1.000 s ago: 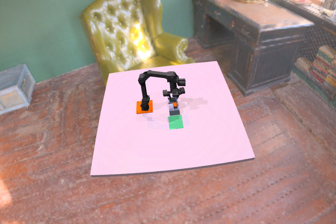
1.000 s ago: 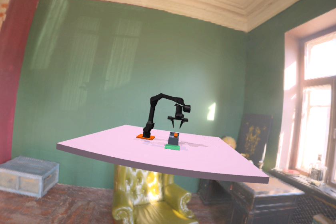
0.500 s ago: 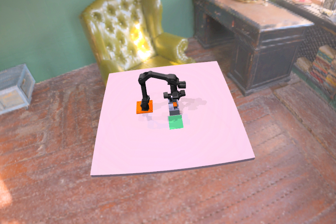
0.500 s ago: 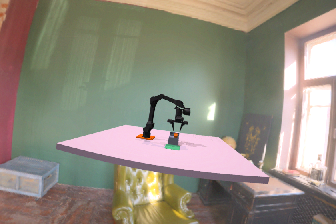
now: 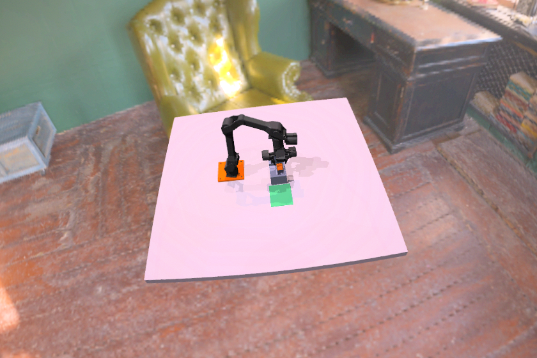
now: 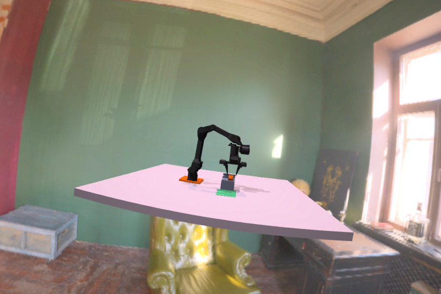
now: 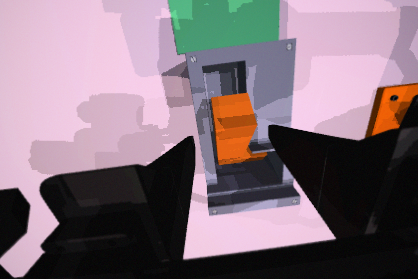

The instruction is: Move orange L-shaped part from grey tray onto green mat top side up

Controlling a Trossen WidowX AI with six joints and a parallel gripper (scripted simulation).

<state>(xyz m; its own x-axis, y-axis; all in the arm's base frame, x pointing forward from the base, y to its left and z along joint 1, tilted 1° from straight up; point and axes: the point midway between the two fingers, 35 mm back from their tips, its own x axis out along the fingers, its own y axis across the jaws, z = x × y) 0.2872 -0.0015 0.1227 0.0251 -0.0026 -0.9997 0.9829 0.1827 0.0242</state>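
My gripper tip is 20 mm past the orange L-shaped part, 30 mm to the right of it and 50 mm above it. Round my gripper tip: green mat: 10 mm ahead, 140 mm to the right, 110 mm below.
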